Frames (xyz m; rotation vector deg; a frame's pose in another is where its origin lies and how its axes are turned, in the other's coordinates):
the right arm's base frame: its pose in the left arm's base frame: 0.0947 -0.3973 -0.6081 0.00 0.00 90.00
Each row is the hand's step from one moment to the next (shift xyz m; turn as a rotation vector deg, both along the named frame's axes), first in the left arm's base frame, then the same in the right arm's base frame.
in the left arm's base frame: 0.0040 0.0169 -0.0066 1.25 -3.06 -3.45
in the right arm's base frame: 0.0169 -0.0040 -0.0066 -3.06 -1.25 -3.45
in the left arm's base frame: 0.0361 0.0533 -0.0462 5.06 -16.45 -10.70
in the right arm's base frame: 0.0533 -0.0361 -0.0462 -16.45 -5.06 -10.70
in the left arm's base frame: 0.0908 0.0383 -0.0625 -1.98 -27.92 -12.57
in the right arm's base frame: 0.0383 -0.0908 -0.0625 -27.92 1.98 -12.57
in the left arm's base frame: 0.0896 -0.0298 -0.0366 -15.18 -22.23 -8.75
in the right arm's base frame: -0.0298 -0.0896 -0.0366 -22.23 15.18 -8.75
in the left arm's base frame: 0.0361 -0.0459 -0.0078 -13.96 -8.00 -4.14
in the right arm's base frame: -0.0459 -0.0361 -0.0078 -8.00 13.96 -4.14
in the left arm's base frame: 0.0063 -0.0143 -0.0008 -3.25 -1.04 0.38
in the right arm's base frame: -0.0143 -0.0063 -0.0008 -1.04 3.25 0.38
